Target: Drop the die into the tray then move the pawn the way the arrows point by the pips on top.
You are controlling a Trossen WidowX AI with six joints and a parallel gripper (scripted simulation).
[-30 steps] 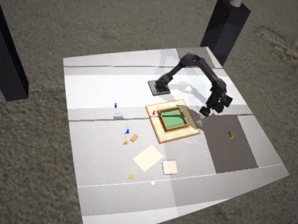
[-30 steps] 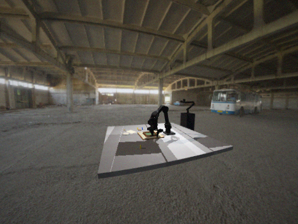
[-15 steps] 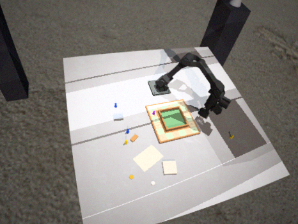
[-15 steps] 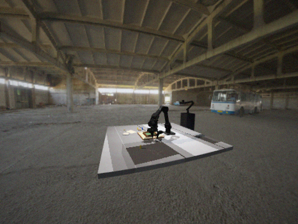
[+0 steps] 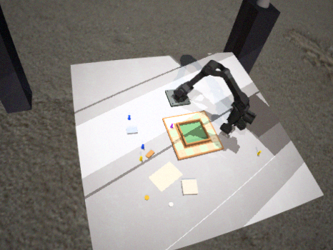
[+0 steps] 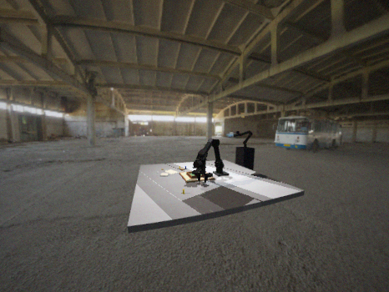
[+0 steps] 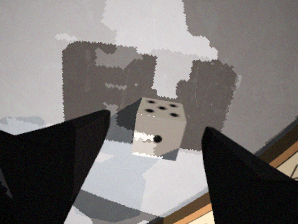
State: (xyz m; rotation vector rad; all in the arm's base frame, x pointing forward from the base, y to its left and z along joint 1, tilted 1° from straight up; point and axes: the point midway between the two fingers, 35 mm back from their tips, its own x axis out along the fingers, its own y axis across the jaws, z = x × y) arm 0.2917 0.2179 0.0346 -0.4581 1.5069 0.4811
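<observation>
The purple pawn is 90 mm behind my gripper tip, 330 mm to the right of it and 10 mm above it. The rest, counted from my gripper tip: white tile 290 mm ahead, 360 mm to the right, 10 mm below; die right at my gripper tip; green dice tray 20 mm behind, 220 mm to the right, 10 mm below.
</observation>
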